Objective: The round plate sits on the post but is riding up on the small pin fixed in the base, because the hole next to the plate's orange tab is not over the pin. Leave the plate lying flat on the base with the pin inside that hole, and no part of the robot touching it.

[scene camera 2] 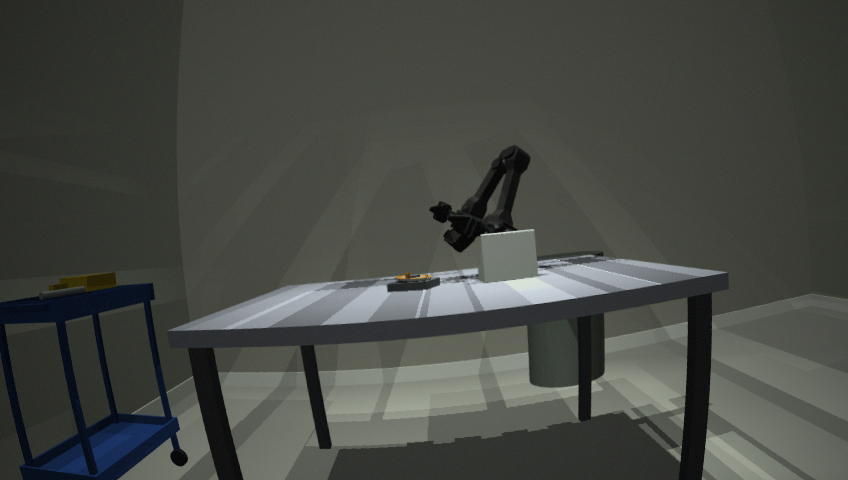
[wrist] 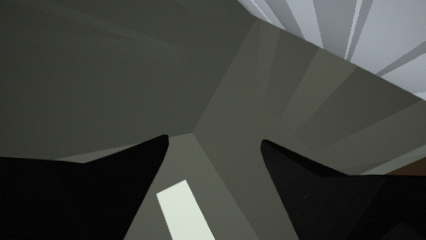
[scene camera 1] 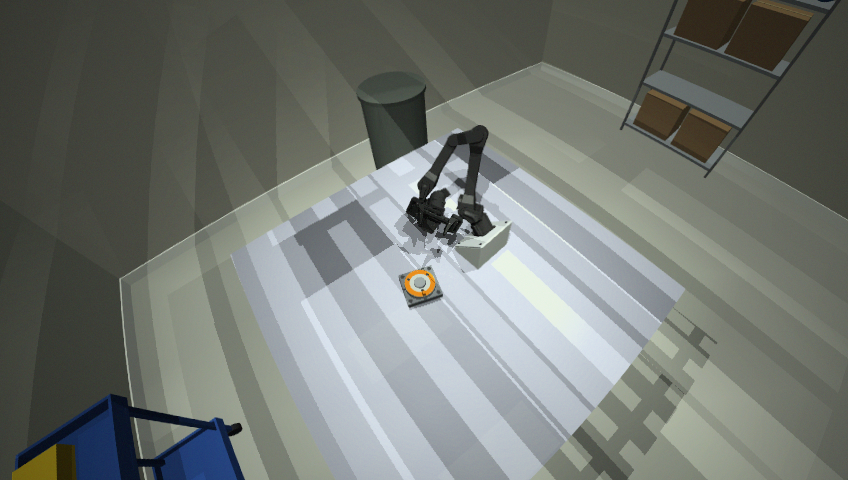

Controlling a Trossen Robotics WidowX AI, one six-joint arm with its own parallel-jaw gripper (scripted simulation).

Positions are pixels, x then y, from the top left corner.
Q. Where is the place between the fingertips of my gripper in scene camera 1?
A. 432,229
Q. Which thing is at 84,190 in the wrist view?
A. My gripper.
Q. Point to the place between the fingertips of my gripper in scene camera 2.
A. At 438,213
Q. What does my gripper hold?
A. Nothing.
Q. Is my gripper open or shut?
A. Open.
